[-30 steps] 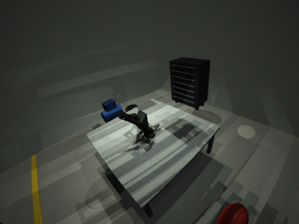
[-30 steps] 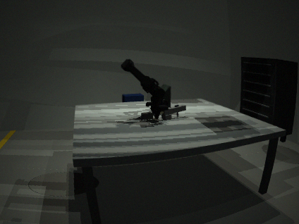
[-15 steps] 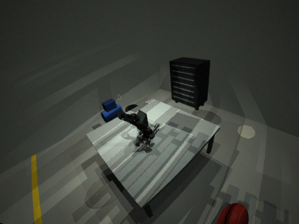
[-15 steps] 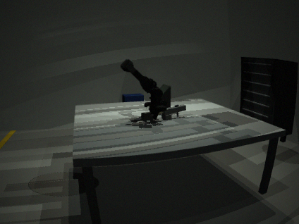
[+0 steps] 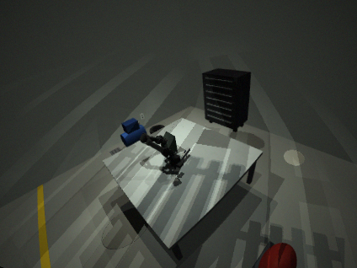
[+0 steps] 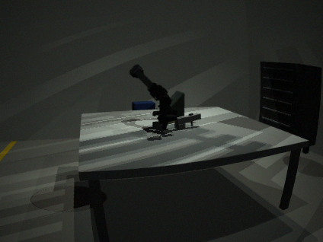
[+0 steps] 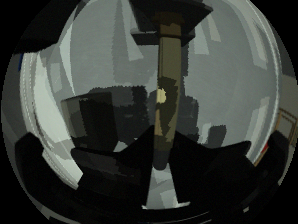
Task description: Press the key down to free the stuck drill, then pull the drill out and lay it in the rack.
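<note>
Right now the drill is 4 cm to the left of my gripper tip, 4 cm above it and 1 cm behind it. Also, from my gripper tip: small dark block: 7 cm behind, 2 cm to the right, 1 cm above.
</note>
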